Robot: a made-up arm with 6 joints. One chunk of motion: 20 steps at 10 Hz.
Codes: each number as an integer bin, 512 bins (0 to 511) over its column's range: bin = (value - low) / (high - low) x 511, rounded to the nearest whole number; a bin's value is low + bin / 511 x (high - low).
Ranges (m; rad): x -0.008..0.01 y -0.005..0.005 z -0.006..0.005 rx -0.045..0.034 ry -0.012..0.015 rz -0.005..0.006
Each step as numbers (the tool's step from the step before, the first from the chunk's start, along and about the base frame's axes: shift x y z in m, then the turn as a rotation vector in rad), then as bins.
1 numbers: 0.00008 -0.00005 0.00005 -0.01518 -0.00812 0.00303
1 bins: 229 253 281 193 73 373
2 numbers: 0.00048 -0.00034 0.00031 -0.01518 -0.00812 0.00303
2 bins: 241 238 293 193 73 373
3 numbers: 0.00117 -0.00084 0.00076 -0.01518 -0.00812 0.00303
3 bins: 260 213 314 193 73 373
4 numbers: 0.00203 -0.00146 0.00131 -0.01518 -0.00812 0.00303
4 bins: 285 181 340 193 73 373
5 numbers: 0.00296 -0.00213 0.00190 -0.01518 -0.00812 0.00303
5 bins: 311 147 367 193 73 373
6 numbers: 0.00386 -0.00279 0.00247 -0.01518 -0.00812 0.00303
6 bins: 337 113 393 193 73 373
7 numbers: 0.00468 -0.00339 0.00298 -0.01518 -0.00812 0.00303
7 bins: 360 82 417 193 73 373
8 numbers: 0.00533 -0.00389 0.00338 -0.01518 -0.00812 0.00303
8 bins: 378 57 436 193 73 373
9 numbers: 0.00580 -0.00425 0.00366 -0.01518 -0.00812 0.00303
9 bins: 392 38 449 193 73 373
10 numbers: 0.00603 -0.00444 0.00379 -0.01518 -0.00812 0.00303
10 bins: 398 29 455 193 73 373
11 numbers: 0.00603 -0.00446 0.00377 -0.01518 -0.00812 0.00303
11 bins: 398 28 454 193 73 373
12 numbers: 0.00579 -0.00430 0.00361 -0.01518 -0.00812 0.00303
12 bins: 391 36 446 193 73 373
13 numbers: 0.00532 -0.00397 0.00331 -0.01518 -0.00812 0.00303
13 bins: 378 53 432 193 73 373
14 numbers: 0.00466 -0.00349 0.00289 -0.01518 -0.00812 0.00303
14 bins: 359 77 413 193 73 373
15 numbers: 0.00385 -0.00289 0.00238 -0.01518 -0.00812 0.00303
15 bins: 336 108 389 193 73 373
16 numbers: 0.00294 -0.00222 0.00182 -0.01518 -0.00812 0.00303
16 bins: 311 142 363 193 73 373
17 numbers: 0.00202 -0.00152 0.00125 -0.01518 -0.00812 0.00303
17 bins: 284 178 337 193 73 373
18 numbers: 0.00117 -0.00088 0.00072 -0.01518 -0.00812 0.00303
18 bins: 260 211 312 193 73 373
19 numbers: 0.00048 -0.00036 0.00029 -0.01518 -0.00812 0.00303
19 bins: 241 237 292 193 73 373
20 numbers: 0.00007 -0.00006 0.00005 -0.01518 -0.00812 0.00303
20 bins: 229 252 281 193 73 373
